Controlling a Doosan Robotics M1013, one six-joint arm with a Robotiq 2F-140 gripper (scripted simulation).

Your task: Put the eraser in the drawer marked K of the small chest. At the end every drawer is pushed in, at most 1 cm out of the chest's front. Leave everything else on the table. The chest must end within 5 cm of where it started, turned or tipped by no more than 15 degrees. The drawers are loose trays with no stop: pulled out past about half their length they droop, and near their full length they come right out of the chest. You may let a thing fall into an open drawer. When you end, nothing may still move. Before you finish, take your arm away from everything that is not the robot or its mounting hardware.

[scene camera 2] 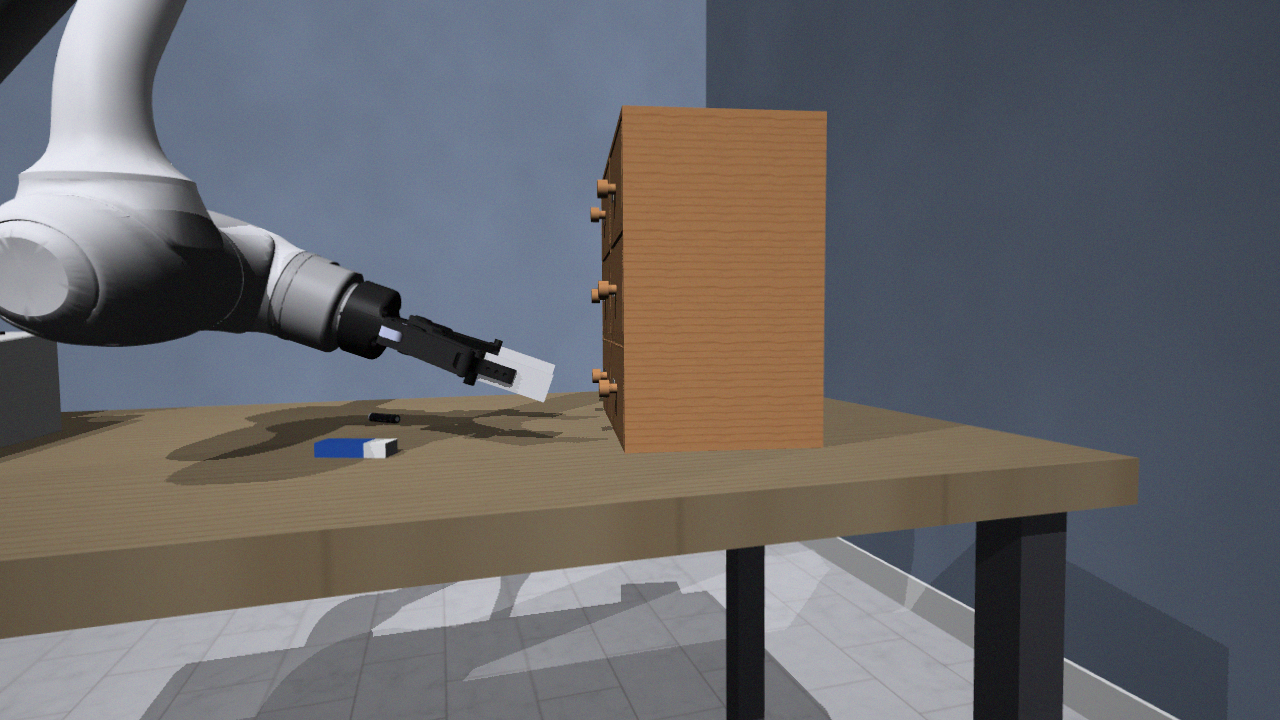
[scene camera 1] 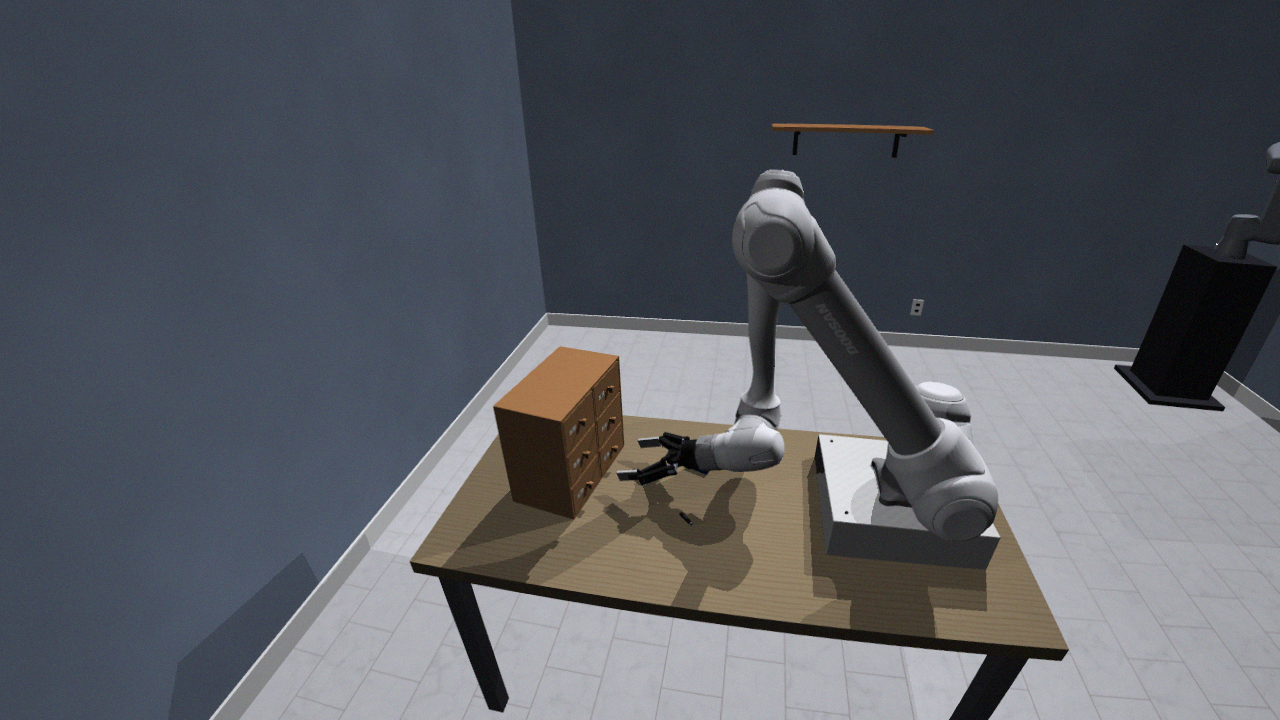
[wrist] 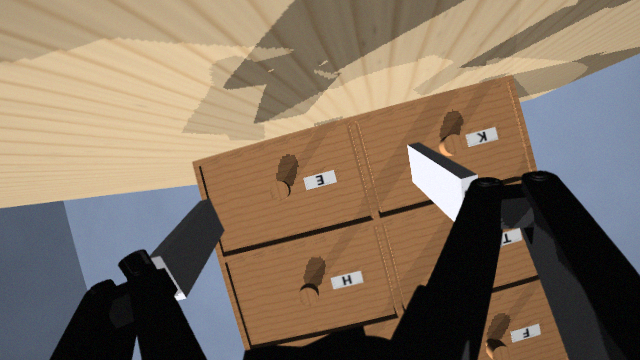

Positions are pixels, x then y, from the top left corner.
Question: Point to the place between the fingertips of my gripper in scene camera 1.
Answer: At 629, 459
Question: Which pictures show my gripper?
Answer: Scene camera 2, scene camera 1 and the wrist view: all of them.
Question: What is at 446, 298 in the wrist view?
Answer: My gripper.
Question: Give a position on a small wooden chest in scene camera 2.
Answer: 723, 210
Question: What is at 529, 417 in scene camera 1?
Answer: A small wooden chest.
